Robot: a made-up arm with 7 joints. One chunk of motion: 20 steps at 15 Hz.
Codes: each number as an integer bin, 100 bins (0 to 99) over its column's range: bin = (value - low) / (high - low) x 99, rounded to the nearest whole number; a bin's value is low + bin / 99 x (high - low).
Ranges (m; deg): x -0.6..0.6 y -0.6..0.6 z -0.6..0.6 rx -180..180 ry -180..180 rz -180..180
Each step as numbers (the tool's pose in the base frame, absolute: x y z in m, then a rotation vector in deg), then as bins.
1 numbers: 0.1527 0.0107 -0.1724 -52.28 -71.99 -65.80
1 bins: 62 50 35 35 30 31
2 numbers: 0.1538 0.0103 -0.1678 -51.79 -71.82 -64.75
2 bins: 62 50 36 35 30 32
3 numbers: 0.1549 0.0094 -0.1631 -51.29 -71.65 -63.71
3 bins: 62 50 36 35 30 32
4 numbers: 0.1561 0.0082 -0.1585 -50.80 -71.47 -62.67
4 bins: 62 50 36 36 30 32
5 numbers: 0.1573 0.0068 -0.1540 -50.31 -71.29 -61.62
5 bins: 62 50 37 36 30 33
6 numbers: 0.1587 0.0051 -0.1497 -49.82 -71.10 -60.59
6 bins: 63 50 37 36 30 33
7 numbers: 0.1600 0.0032 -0.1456 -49.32 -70.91 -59.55
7 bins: 63 50 37 36 30 33
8 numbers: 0.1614 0.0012 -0.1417 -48.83 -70.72 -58.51
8 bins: 63 50 38 36 30 33
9 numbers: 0.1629 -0.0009 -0.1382 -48.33 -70.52 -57.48
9 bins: 63 49 38 36 30 34
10 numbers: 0.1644 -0.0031 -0.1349 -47.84 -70.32 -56.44
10 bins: 63 49 38 36 30 34
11 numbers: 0.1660 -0.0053 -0.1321 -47.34 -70.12 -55.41
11 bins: 63 49 39 36 30 34
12 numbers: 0.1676 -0.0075 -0.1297 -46.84 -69.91 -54.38
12 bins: 63 49 39 37 30 35
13 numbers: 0.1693 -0.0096 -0.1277 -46.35 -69.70 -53.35
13 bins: 63 49 39 37 30 35
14 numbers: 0.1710 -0.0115 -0.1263 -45.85 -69.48 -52.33
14 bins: 64 49 39 37 30 35
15 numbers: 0.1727 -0.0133 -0.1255 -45.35 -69.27 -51.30
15 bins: 64 48 39 37 30 35
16 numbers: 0.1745 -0.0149 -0.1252 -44.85 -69.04 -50.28
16 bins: 64 48 39 37 31 36
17 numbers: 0.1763 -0.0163 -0.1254 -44.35 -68.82 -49.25
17 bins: 64 48 39 37 31 36
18 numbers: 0.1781 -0.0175 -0.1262 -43.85 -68.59 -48.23
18 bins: 64 48 39 37 31 36
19 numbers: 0.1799 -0.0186 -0.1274 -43.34 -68.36 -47.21
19 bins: 64 48 39 38 31 37
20 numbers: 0.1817 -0.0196 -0.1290 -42.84 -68.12 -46.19
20 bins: 64 48 39 38 31 37
